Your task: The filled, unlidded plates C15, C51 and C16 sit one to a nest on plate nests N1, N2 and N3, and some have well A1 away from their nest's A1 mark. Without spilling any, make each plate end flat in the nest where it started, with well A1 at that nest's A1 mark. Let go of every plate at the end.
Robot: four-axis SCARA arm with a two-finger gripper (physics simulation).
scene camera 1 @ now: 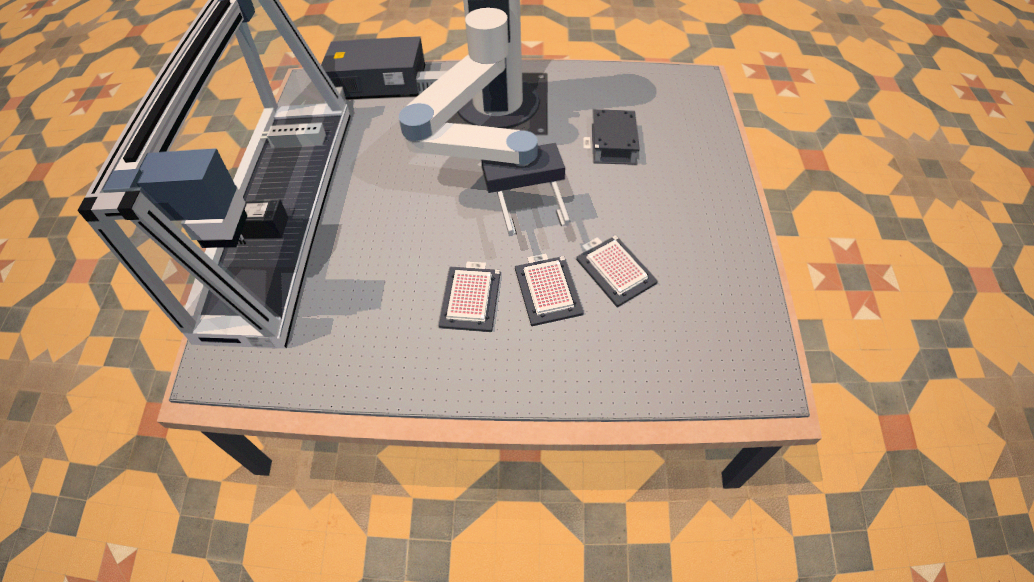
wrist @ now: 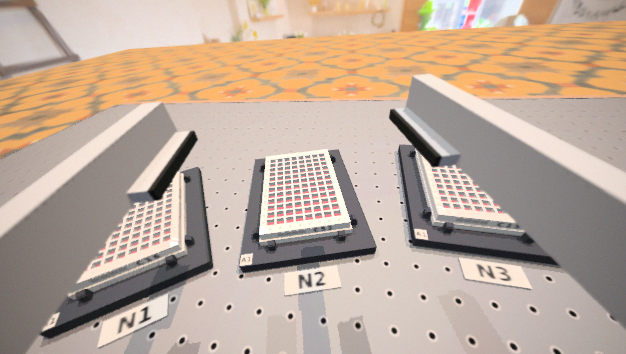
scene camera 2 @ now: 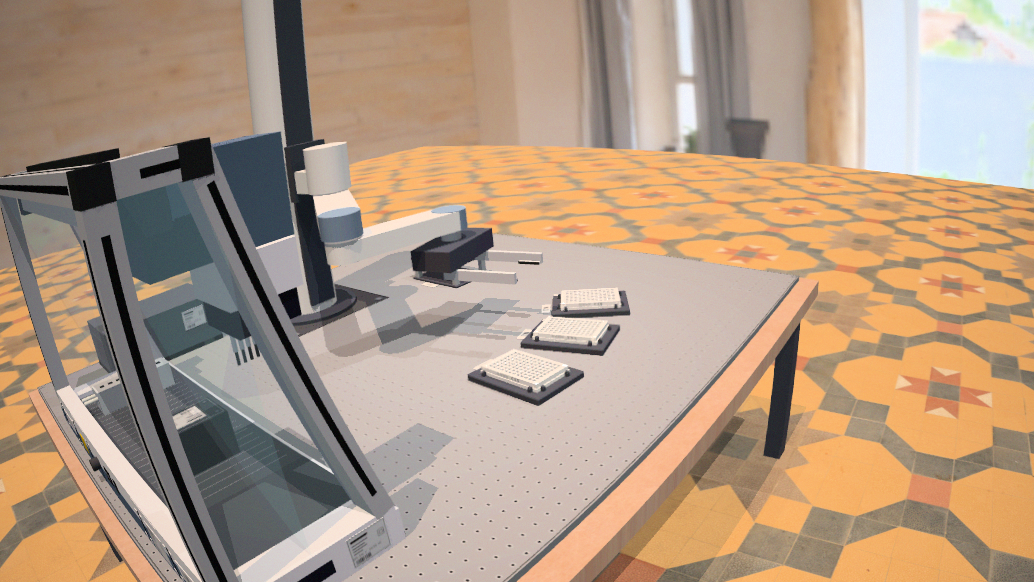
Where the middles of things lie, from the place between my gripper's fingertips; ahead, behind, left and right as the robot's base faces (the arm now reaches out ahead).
Now: hand 14 cm above the nest N2 [scene camera 1: 535,320], 7 cm short of it and 2 cm to the right of it. The rest, counted from my hand: nest N3 [scene camera 2: 539,398]: 16 cm to the right, 14 cm below, 10 cm ahead; nest N1 [scene camera 1: 618,300]: 18 cm to the left, 14 cm below, 1 cm ahead.
